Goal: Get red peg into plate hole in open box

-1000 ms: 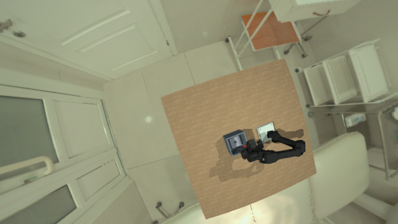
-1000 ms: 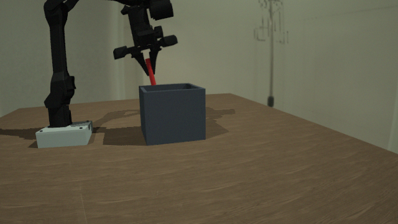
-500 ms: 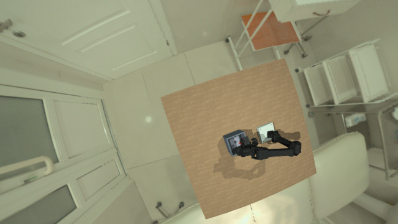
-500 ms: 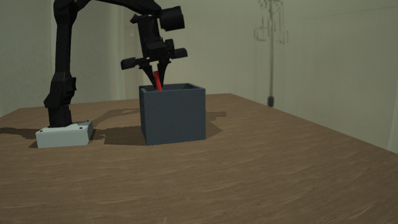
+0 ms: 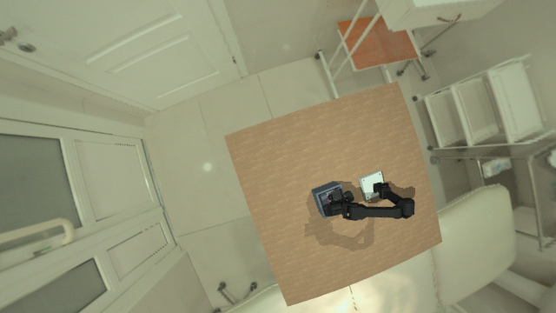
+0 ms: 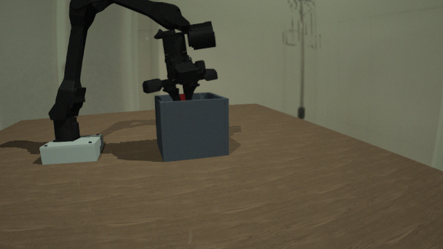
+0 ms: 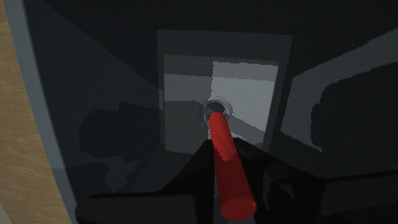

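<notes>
The red peg is 10 mm above my gripper tip. From my gripper tip the other things lie so: grey plate (10 mm ahead, 10 mm to the right, 50 mm below).
</notes>
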